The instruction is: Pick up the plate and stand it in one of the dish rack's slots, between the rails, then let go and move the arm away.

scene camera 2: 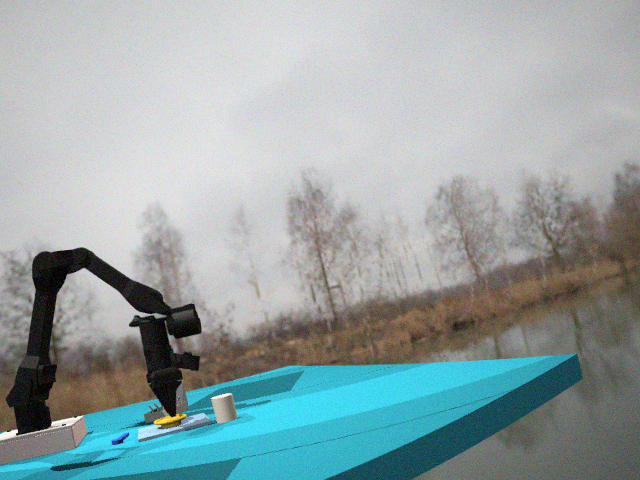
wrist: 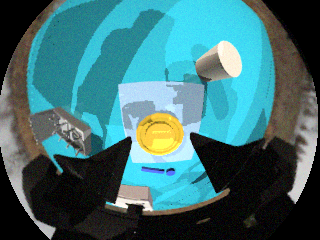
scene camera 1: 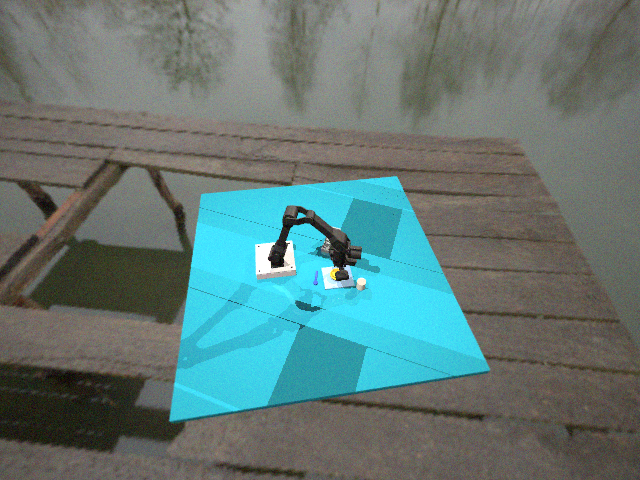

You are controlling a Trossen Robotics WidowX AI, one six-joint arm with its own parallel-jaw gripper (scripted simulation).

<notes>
My gripper is open, with nothing in its grasp. Further things: a yellow plate, a grey dish rack and a cream cup.
My gripper also shows in the wrist view.
</notes>
